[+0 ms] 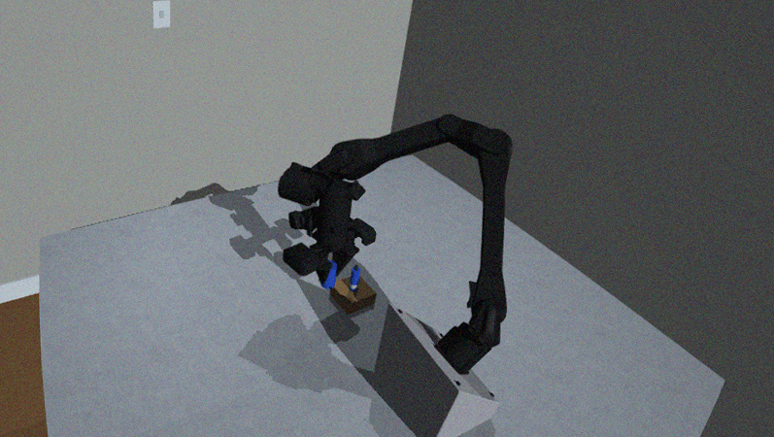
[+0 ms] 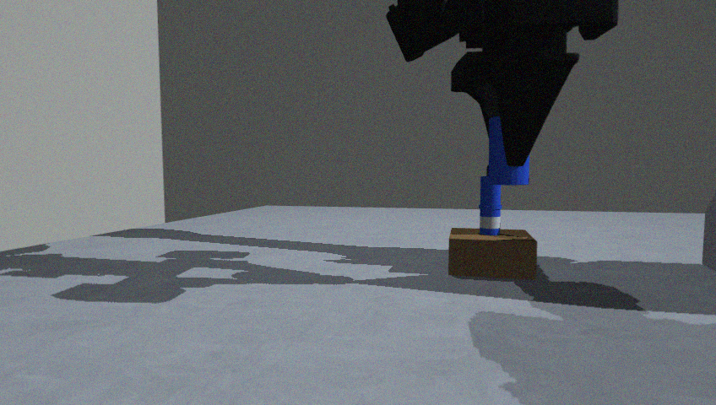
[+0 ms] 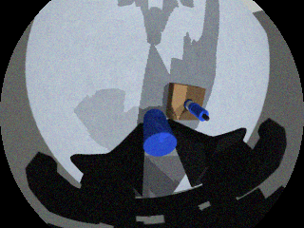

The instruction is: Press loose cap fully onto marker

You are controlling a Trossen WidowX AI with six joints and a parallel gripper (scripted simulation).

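The brown holder block lies 8 cm below my gripper tip, 7 cm to the right of it and 1 cm ahead of it. Round my gripper tip: blue cap (1 cm above).
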